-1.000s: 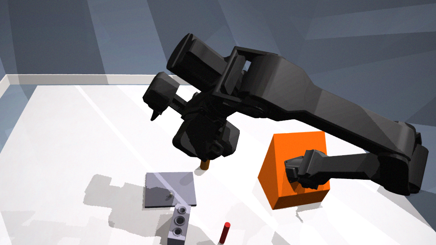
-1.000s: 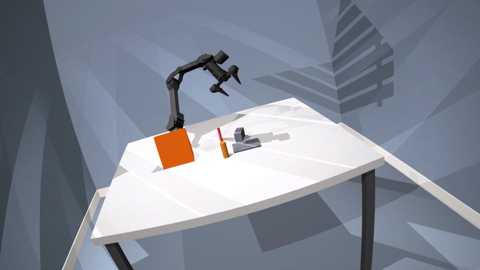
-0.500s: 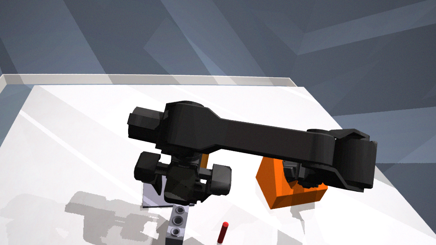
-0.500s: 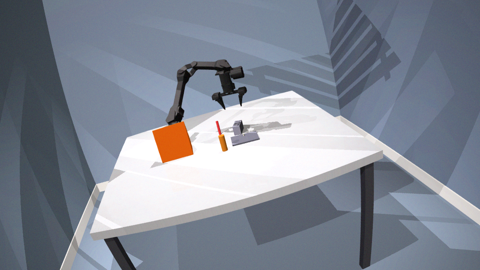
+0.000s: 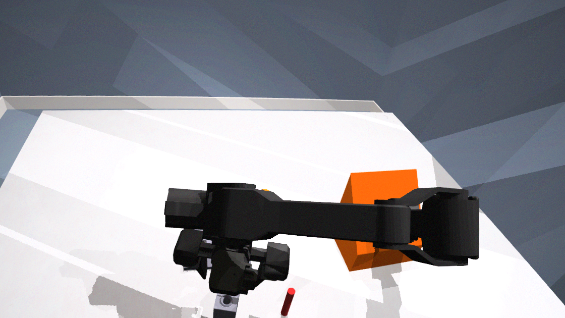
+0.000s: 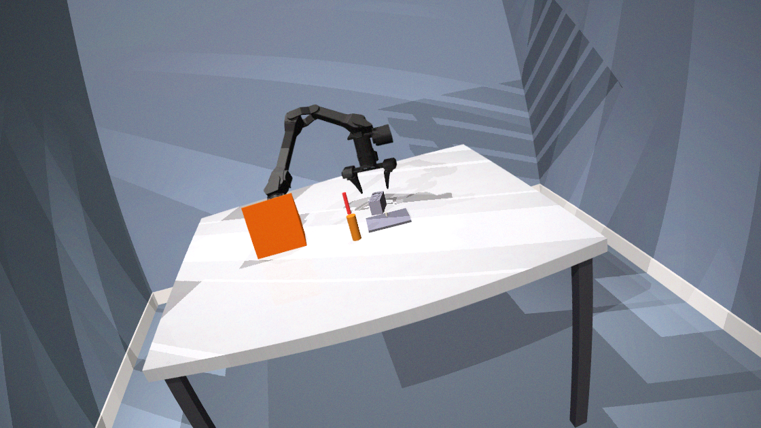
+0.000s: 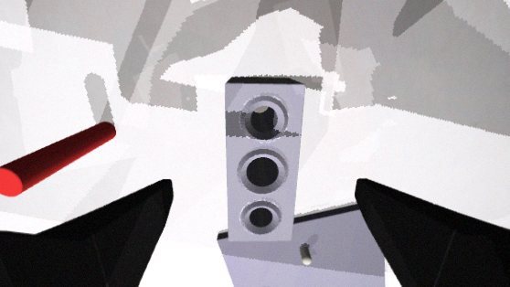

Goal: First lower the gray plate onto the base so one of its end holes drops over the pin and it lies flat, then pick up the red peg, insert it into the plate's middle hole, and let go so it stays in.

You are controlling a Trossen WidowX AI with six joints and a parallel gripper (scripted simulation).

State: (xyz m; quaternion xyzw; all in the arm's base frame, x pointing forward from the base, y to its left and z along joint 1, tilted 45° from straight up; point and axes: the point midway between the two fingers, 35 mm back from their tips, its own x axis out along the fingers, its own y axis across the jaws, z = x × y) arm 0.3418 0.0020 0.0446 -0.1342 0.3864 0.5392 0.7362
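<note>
The gray plate lies 30 mm below my gripper tip. Also, from my gripper tip: orange cylinder (200 mm to the right, 140 mm behind, 30 mm below); then gray base (120 mm to the right, 60 mm below, 10 mm behind); then red peg (100 mm behind, 60 mm to the left, 30 mm below).
</note>
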